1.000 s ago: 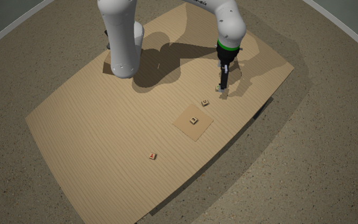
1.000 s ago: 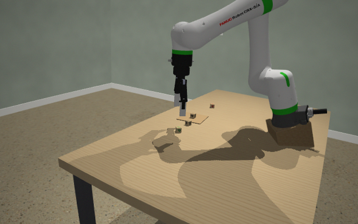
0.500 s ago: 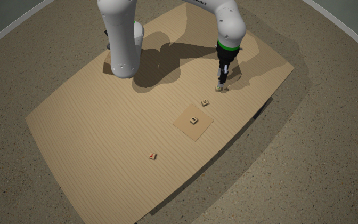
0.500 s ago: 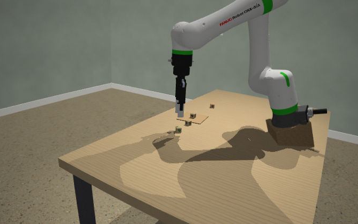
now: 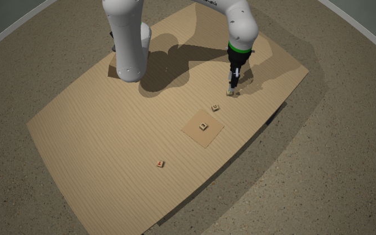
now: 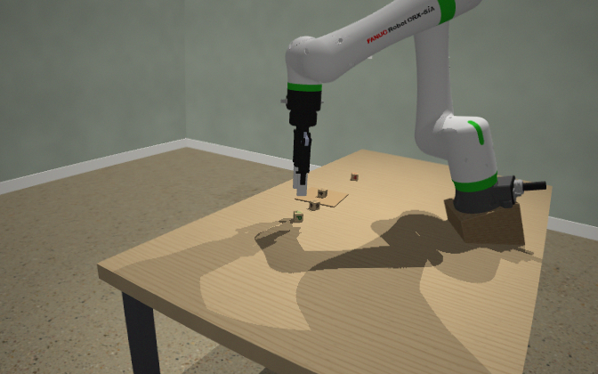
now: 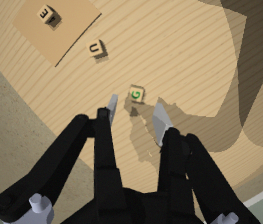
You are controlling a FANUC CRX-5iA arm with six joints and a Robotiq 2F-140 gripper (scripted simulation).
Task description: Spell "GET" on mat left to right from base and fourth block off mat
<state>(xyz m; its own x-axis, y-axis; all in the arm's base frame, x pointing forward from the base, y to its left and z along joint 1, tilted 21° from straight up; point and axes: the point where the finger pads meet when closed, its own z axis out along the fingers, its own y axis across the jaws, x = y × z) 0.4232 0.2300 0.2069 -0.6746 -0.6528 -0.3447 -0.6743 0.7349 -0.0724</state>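
Right now the mat is 22 cm to the right of my hand, 12 cm below it and 5 cm ahead of it.
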